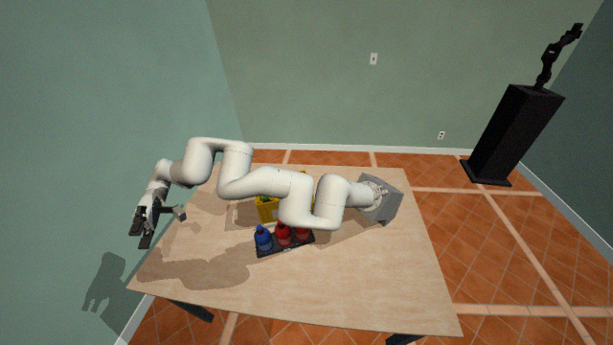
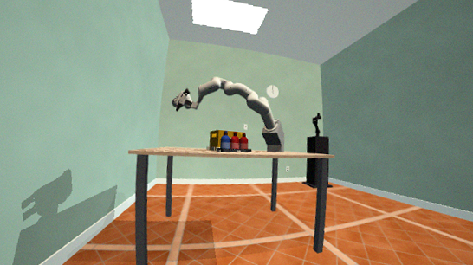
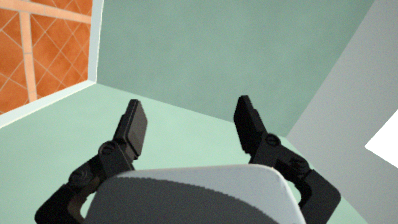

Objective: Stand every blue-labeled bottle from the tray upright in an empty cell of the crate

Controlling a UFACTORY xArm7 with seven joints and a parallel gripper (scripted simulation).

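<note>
The blue-labeled bottle is 280 mm behind my hand, 230 mm to the right of it and 250 mm below it. The rest, counted from my hand: yellow crate 310 mm behind, 470 mm to the right, 250 mm below; dark tray 360 mm behind, 280 mm to the right, 320 mm below.
</note>
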